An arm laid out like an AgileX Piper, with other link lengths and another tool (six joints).
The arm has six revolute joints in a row. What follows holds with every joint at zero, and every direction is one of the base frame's. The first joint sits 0.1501 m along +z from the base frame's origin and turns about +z. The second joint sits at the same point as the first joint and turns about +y. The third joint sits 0.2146 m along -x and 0.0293 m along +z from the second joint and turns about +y. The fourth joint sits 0.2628 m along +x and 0.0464 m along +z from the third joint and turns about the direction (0.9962, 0, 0.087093). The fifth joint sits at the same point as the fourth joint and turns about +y. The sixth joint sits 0.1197 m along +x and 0.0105 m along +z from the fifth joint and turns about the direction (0.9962, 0, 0.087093). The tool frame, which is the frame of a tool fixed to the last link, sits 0.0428 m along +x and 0.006 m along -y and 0.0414 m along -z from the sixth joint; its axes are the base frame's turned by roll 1.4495, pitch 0.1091 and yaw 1.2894 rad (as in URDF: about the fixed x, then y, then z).
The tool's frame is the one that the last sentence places.
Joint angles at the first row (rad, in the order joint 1, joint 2, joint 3, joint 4, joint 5, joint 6):
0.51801 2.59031 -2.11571 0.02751 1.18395 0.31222
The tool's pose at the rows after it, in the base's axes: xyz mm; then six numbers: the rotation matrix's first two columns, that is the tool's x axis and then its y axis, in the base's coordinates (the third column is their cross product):
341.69 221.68 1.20 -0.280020 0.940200 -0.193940 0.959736 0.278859 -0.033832
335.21 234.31 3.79 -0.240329 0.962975 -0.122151 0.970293 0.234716 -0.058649
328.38 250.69 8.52 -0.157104 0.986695 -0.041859 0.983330 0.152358 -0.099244
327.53 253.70 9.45 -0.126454 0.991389 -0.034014 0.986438 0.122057 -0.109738
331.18 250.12 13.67 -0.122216 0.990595 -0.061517 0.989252 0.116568 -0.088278
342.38 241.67 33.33 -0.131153 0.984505 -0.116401 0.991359 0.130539 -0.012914
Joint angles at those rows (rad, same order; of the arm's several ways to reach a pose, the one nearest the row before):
0.51801 2.59122 -2.11576 0.08511 1.19949 0.34278
0.51801 2.59118 -2.11569 0.16789 1.20288 0.36073
0.51801 2.59119 -2.11571 0.26481 1.20510 0.41550
0.51802 2.59120 -2.11572 0.27716 1.20510 0.44315
0.51802 2.57690 -2.11575 0.24089 1.20607 0.46045
0.51801 2.52348 -2.11991 0.15553 1.21253 0.47436

